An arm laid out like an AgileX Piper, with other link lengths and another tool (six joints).
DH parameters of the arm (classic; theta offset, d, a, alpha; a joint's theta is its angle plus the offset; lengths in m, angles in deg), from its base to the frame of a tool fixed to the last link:
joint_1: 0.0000 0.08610 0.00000 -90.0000
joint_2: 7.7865 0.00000 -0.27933 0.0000
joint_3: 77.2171 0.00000 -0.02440 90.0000
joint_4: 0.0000 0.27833 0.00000 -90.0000
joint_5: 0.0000 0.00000 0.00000 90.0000
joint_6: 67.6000 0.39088 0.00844 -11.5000
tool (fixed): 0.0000 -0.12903 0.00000 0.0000
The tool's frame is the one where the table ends.
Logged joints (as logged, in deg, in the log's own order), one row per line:
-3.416 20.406 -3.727 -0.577 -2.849 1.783
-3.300 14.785 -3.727 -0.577 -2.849 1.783
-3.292 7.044 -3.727 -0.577 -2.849 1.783
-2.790 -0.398 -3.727 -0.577 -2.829 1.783
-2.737 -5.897 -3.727 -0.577 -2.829 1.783
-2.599 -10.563 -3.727 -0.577 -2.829 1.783
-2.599 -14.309 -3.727 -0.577 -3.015 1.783
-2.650 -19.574 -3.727 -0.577 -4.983 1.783
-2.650 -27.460 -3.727 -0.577 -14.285 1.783
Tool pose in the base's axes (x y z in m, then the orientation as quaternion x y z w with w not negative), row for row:
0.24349 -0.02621 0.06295 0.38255 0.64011 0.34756 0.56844
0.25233 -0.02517 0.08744 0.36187 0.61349 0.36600 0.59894
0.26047 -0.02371 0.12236 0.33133 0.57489 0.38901 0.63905
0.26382 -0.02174 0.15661 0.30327 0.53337 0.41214 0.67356
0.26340 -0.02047 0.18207 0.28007 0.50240 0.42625 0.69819
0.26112 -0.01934 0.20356 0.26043 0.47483 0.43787 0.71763
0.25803 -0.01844 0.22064 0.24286 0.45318 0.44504 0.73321
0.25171 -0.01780 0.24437 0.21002 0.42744 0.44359 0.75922
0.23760 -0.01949 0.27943 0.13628 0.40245 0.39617 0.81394
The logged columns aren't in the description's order. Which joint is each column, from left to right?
Columns, left to right: joint_4, joint_5, joint_1, joint_2, joint_6, joint_3.
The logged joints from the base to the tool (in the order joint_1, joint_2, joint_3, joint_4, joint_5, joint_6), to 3 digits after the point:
-3.727 -0.577 1.783 -3.416 20.406 -2.849
-3.727 -0.577 1.783 -3.300 14.785 -2.849
-3.727 -0.577 1.783 -3.292 7.044 -2.849
-3.727 -0.577 1.783 -2.790 -0.398 -2.829
-3.727 -0.577 1.783 -2.737 -5.897 -2.829
-3.727 -0.577 1.783 -2.599 -10.563 -2.829
-3.727 -0.577 1.783 -2.599 -14.309 -3.015
-3.727 -0.577 1.783 -2.650 -19.574 -4.983
-3.727 -0.577 1.783 -2.650 -27.460 -14.285

